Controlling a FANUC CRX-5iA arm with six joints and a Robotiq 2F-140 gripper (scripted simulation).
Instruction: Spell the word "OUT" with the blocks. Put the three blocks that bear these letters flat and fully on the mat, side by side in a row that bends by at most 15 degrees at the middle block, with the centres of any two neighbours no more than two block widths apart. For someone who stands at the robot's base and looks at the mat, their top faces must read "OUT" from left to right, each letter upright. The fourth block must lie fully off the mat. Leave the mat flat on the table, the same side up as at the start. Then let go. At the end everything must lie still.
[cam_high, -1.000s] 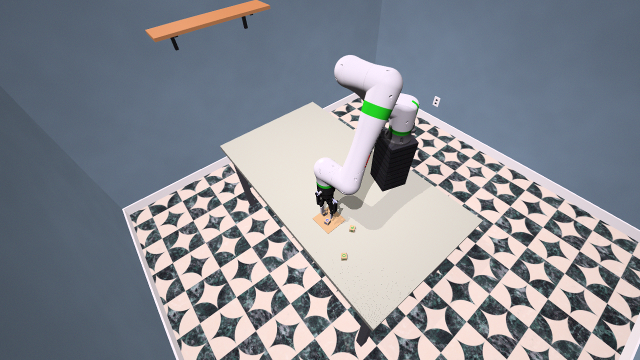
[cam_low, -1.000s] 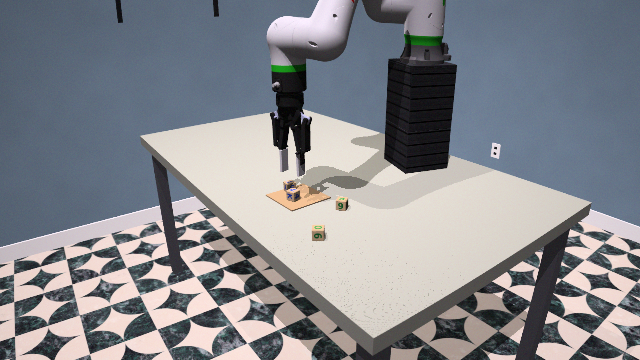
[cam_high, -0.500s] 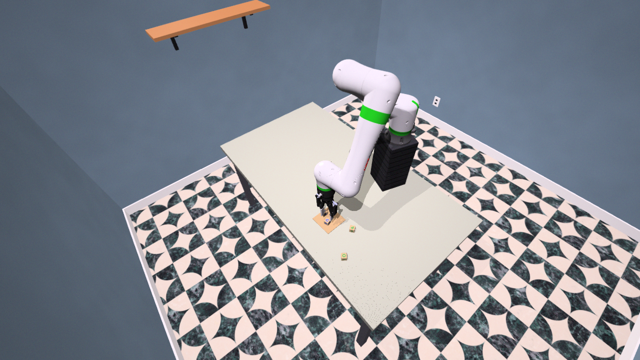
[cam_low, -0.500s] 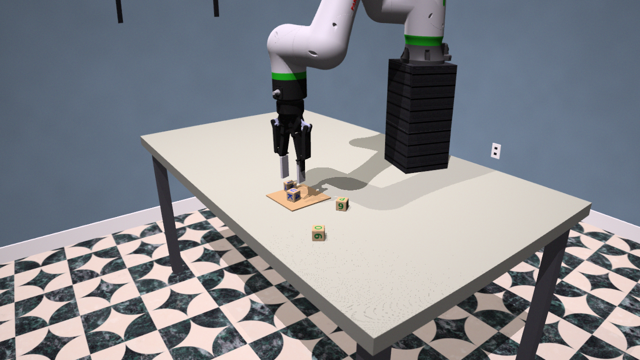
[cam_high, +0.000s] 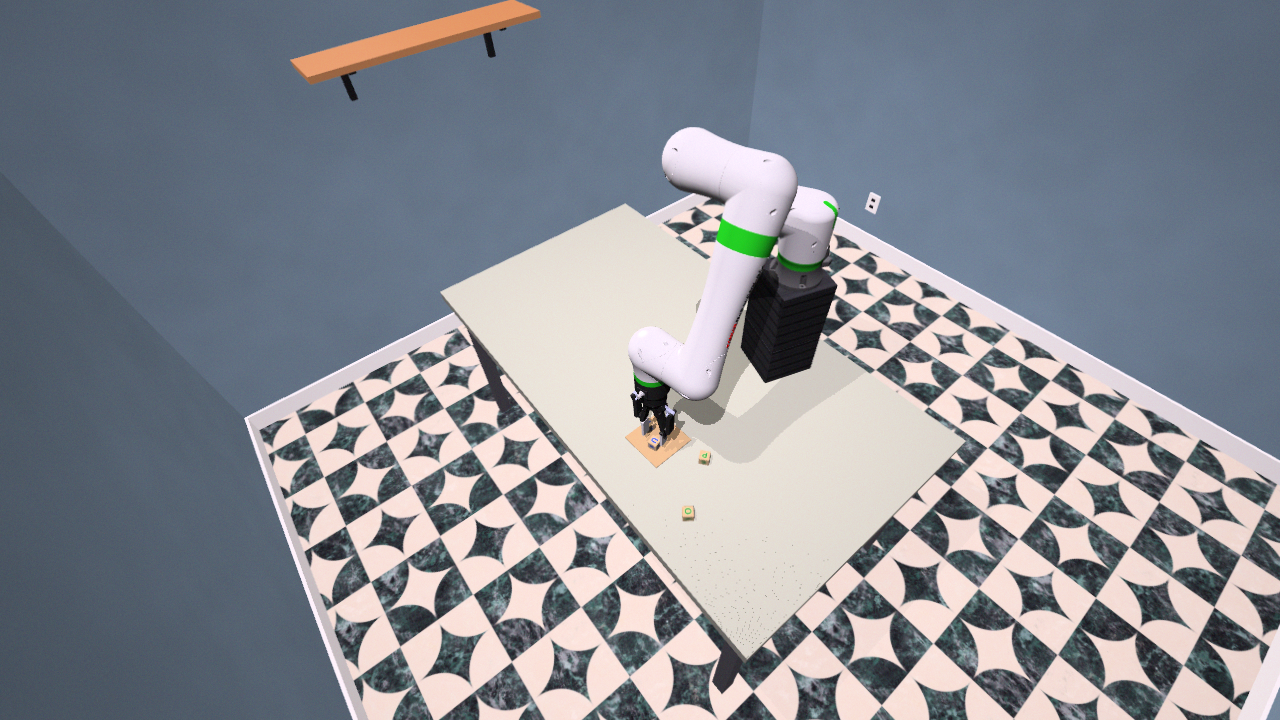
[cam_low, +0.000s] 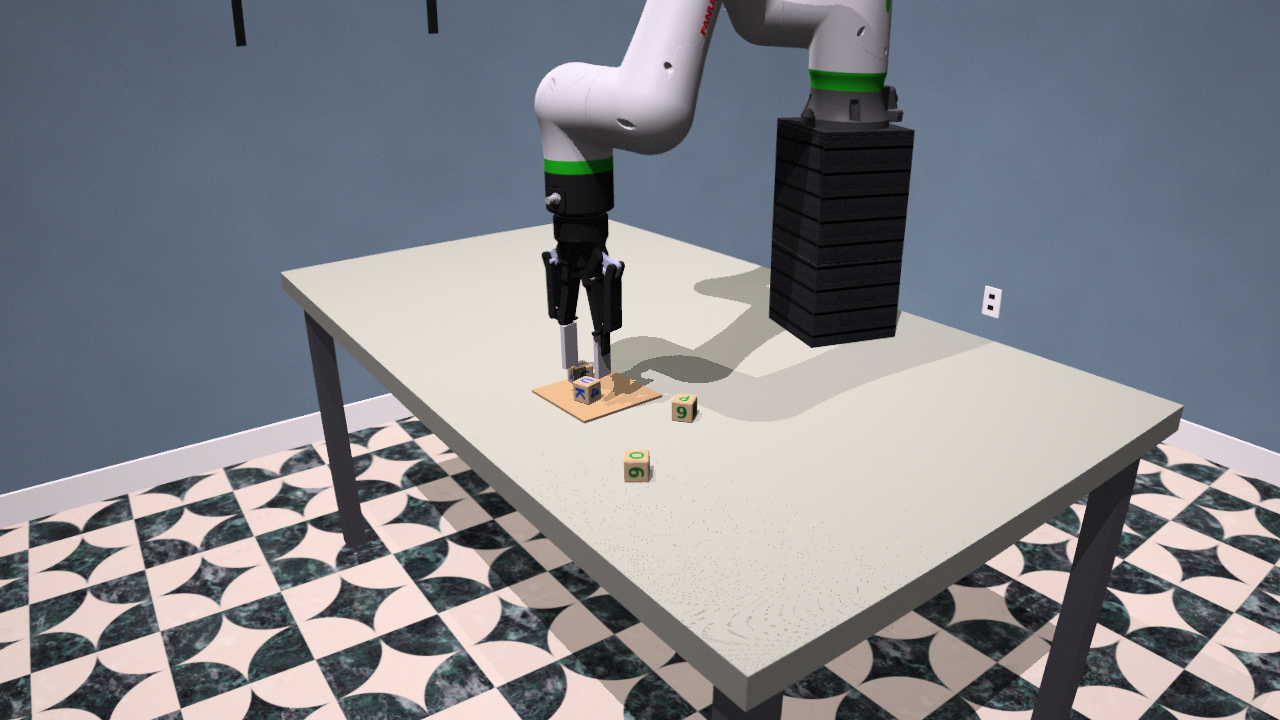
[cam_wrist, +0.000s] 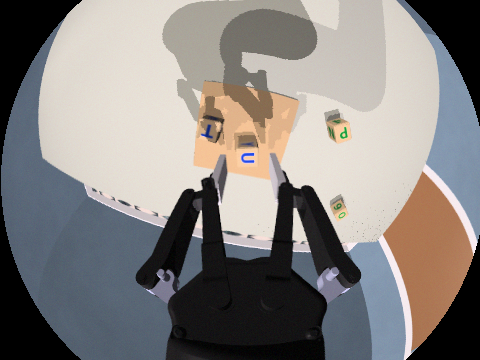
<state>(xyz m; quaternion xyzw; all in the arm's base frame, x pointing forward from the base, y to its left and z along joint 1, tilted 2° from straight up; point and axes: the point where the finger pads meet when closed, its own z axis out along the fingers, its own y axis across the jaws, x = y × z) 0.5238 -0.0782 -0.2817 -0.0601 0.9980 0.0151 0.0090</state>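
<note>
Now: hand 3 cm past the tan mat, 1 cm to the left of it and 8 cm above it. Also, from my hand: wooden block (11 cm ahead, 21 cm to the left, 7 cm below).
</note>
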